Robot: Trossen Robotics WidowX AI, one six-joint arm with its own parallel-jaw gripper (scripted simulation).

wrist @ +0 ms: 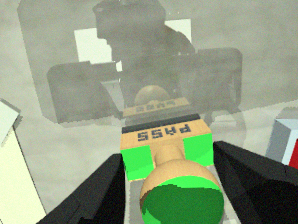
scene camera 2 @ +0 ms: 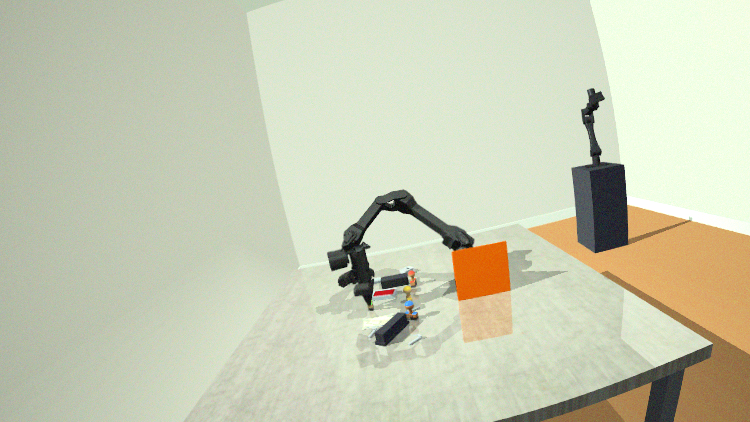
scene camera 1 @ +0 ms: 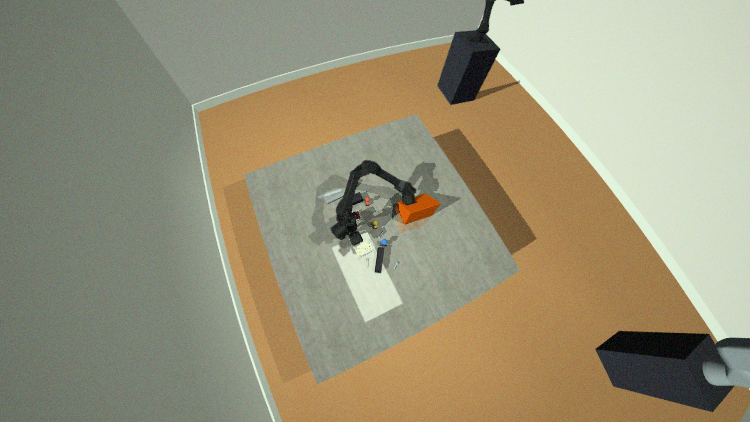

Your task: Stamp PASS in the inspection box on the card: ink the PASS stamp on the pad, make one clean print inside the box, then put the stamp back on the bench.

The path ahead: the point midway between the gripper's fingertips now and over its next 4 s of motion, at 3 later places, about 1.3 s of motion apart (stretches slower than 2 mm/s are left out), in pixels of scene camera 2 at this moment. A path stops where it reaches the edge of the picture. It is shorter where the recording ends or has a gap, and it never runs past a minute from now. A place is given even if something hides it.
The gripper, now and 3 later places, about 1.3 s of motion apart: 369,302; 368,298; 367,293; 366,288
